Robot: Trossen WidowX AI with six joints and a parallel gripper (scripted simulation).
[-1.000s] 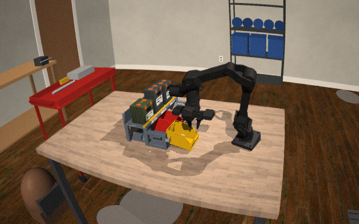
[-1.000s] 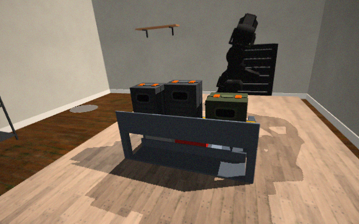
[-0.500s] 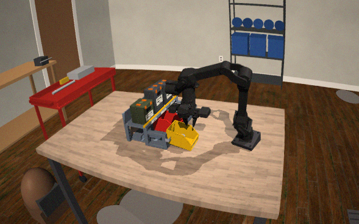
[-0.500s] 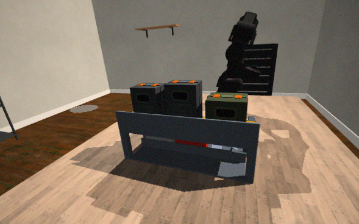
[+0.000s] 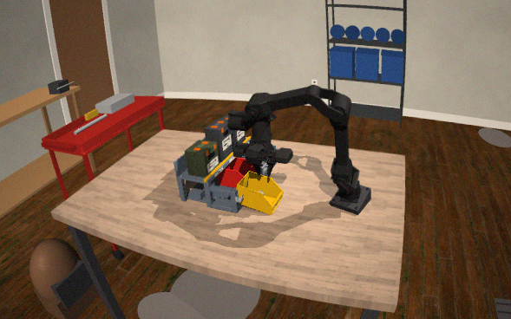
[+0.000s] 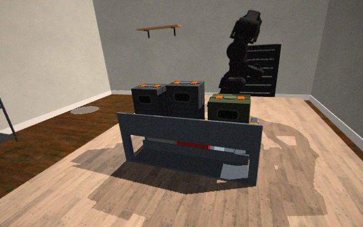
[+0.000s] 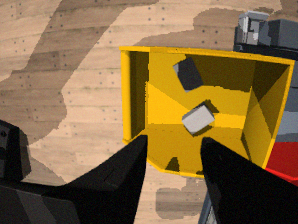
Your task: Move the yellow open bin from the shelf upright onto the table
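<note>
The yellow open bin is 100 mm below my hand and 20 mm ahead of it. The rest, counted from my hand: green case 230 mm ahead, 20 mm to the left; then red bin 160 mm ahead, 110 mm below, 100 mm to the right.
</note>
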